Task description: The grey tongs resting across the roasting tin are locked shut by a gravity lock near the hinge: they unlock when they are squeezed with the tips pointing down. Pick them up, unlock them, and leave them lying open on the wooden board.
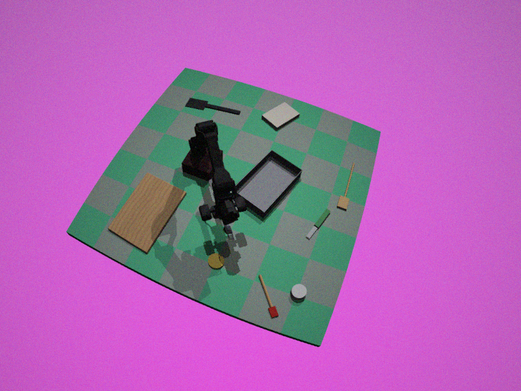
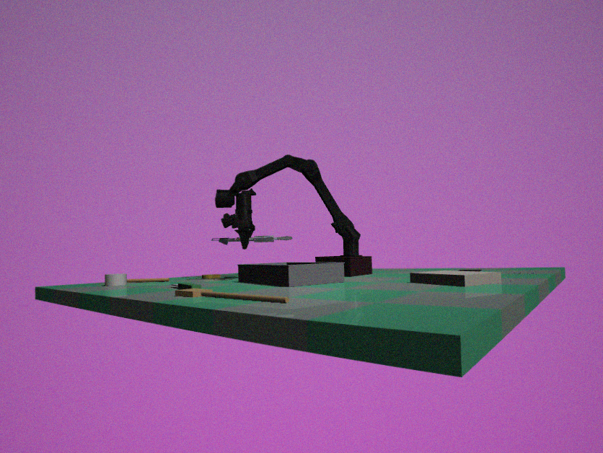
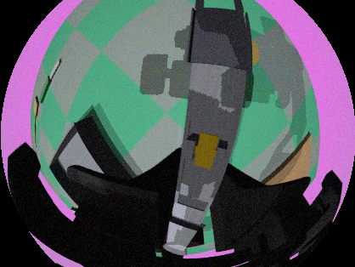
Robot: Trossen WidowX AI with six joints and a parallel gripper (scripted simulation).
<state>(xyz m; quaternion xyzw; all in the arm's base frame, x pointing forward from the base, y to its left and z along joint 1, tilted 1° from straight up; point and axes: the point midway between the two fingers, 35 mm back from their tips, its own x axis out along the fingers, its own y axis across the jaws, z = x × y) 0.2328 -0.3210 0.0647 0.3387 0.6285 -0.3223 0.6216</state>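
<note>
Now: gripper tip 37 cm past the wooden board, 10 cm above it and 3 cm to the left of it. Round my gripper tip: roasting tin 28 cm to the left, 13 cm ahead, 8 cm below; green-handled knife 40 cm ahead, 15 cm to the left, 10 cm below; yellow disc 16 cm to the right, 10 cm below, 2 cm ahead.
</note>
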